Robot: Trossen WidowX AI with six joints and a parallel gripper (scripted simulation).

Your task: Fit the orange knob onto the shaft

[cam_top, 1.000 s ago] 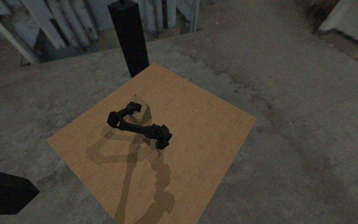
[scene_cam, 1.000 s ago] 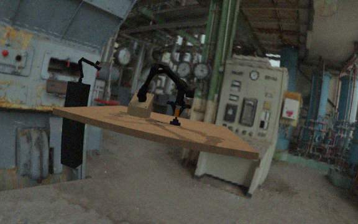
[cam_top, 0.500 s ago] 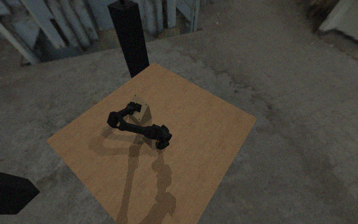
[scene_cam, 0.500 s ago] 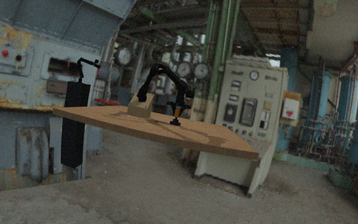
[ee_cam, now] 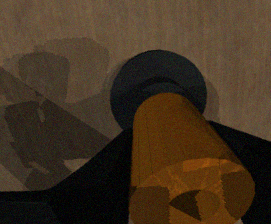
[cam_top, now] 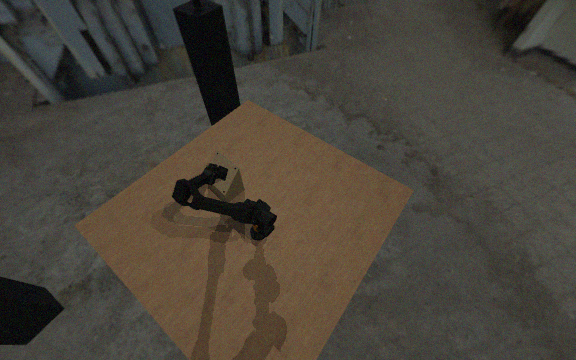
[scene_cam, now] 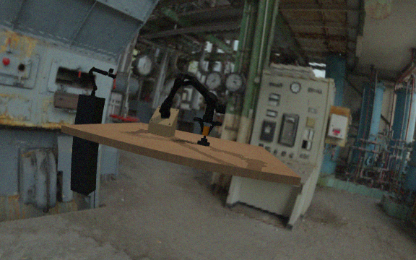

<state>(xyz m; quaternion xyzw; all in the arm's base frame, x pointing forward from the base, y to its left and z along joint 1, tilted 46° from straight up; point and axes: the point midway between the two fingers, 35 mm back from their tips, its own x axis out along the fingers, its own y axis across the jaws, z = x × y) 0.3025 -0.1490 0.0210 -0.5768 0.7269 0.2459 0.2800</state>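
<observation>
Now: gripper tip 20 mm below the orange knob. Round my gripper tip: dark round pedestal: 40 mm below.
</observation>
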